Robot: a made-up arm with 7 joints.
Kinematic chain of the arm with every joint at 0, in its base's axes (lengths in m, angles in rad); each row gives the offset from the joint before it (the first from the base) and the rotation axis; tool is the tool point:
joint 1: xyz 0 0 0.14 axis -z
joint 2: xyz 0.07 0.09 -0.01 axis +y
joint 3: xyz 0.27 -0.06 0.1 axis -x
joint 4: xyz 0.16 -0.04 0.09 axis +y
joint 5: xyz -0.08 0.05 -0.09 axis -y
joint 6: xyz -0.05 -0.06 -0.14 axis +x
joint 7: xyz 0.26 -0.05 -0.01 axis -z
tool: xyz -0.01 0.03 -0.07
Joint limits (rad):
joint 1: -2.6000..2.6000
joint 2: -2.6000..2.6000
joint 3: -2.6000..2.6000
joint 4: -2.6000..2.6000
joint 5: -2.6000..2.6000
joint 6: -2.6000..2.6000
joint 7: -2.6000..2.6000
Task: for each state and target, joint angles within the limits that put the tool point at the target. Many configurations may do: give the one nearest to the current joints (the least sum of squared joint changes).
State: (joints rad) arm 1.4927 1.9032 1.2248 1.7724 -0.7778 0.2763 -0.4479
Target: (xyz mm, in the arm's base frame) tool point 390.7 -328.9 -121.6
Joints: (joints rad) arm 1.5195 1.8056 1.1203 2.0501 -1.0008 0.2501 -0.4662
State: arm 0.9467 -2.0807 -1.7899 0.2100 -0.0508 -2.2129 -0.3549
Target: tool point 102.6 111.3 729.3
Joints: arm 0.9673 -1.7087 -1.9695 -0.4429 -0.2331 -1.8859 -0.1327
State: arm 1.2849 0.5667 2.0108 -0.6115 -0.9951 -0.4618 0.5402
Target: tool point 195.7 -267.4 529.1
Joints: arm 0.8009 -0.0093 2.5381 -0.1478 -1.3263 -0.5177 0.5227
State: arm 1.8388 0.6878 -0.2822 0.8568 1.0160 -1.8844 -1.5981
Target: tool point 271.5 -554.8 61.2
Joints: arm 1.0150 0.5721 0.0730 0.8845 1.3506 -1.9390 -1.6872
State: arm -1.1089 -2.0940 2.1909 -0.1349 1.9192 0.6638 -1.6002
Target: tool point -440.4 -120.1 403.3
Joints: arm -0.9653 -2.4445 1.9497 -0.1169 1.9121 0.5604 -1.6432
